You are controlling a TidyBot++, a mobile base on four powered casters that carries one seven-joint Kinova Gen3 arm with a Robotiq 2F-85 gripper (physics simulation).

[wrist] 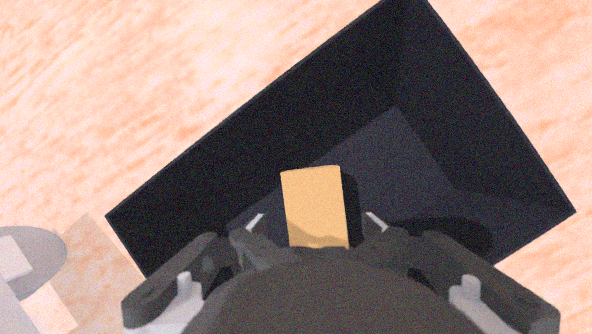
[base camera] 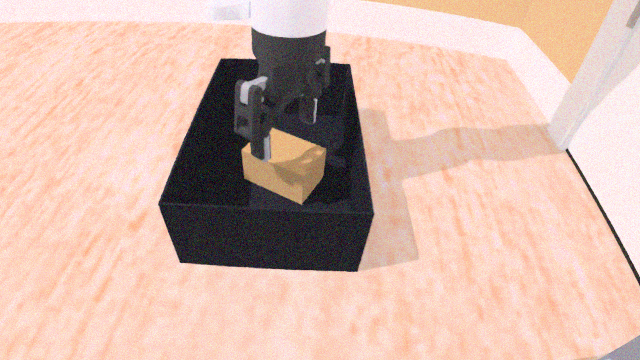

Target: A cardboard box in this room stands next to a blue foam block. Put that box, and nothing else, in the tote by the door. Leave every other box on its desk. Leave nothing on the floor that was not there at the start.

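Frame: origin at the arm's base, x ahead, y left, z up, level; centimetres.
Where they show: gripper, fingertip midpoint: (wrist: pixel 313 223) (base camera: pixel 285 138).
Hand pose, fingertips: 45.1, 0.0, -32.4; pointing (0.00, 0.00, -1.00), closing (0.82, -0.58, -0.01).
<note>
Things, the pixels of their centre, and the offset from my fingertips, as dx, dy, dz. Level surfaces: height alone.
- light-brown cardboard box at the middle of its body: (wrist: pixel 314 206) (base camera: pixel 284 163) +0.3, +0.2, -4.4
- black tote at the middle of its body: (wrist: pixel 315 200) (base camera: pixel 276 146) +1.1, +1.1, -2.2
- light wood-patterned floor at its surface level: dz -7.2
The light-brown cardboard box (base camera: pixel 280 179) (wrist: pixel 315 202) is inside the black tote (base camera: pixel 265 240) (wrist: pixel 240 145), below the rim and apparently on its bottom. In the base camera view it sits toward the near end, turned at an angle to the tote's walls. My gripper (base camera: pixel 286 137) (wrist: pixel 313 223) is open and points down into the tote, just over the box. The fingers stand apart on either side of the box, with gaps between them and it in the wrist view. The gripper hides part of the box in both views. The blue foam block does not show.
The tote stands on the light wood-patterned floor (base camera: pixel 475 300) (wrist: pixel 125 75). A white upright panel (base camera: pixel 587 85) stands right of the tote. A pale wall strip (base camera: pixel 425 25) runs behind. A grey rounded object (wrist: pixel 42 255) shows at the wrist view's left edge.
</note>
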